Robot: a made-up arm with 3 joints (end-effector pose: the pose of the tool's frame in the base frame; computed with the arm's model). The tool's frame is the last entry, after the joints.
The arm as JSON. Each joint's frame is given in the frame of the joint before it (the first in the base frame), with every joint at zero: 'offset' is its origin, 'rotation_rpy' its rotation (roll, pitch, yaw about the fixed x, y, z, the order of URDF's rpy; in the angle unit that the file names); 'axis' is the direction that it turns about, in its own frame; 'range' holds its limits. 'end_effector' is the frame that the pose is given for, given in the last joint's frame.
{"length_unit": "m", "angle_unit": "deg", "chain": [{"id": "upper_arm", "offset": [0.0, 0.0, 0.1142], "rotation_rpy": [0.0, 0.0, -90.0], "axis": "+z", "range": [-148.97, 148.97]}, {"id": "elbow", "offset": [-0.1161, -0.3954, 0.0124], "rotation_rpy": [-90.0, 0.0, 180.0], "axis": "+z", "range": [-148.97, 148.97]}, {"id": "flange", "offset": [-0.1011, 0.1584, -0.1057], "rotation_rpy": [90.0, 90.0, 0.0], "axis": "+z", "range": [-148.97, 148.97]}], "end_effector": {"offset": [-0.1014, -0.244, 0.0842], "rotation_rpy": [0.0, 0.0, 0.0]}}
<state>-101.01 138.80 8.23</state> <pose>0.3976 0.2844 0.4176 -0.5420 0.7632 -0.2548 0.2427</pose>
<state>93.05 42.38 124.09</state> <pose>-0.0287 -0.0324 0.1044 0.3483 -0.0967 -0.8838 0.2969</pose>
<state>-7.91 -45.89 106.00</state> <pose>-0.0162 0.0810 -0.0193 0.2126 -0.3268 0.6955 0.6036</pose>
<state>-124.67 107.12 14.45</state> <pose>0.3110 0.1825 0.4951 -0.2809 0.7538 -0.4872 0.3398</pose>
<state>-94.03 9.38 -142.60</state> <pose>0.2807 0.3385 0.0282 0.0745 0.0336 0.8774 0.4727</pose>
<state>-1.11 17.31 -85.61</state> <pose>-0.5392 0.0867 0.0613 -0.1114 -0.1012 -0.6788 0.7188</pose>
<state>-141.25 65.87 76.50</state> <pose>0.0240 0.0917 0.3305 0.1759 0.5145 -0.4494 0.7088</pose>
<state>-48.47 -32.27 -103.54</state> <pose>-0.1825 0.5105 0.0930 0.2464 0.1285 -0.9321 0.2323</pose>
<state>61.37 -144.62 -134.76</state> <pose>-0.2251 -0.3232 0.2697 -0.1337 0.9433 -0.1816 0.2436</pose>
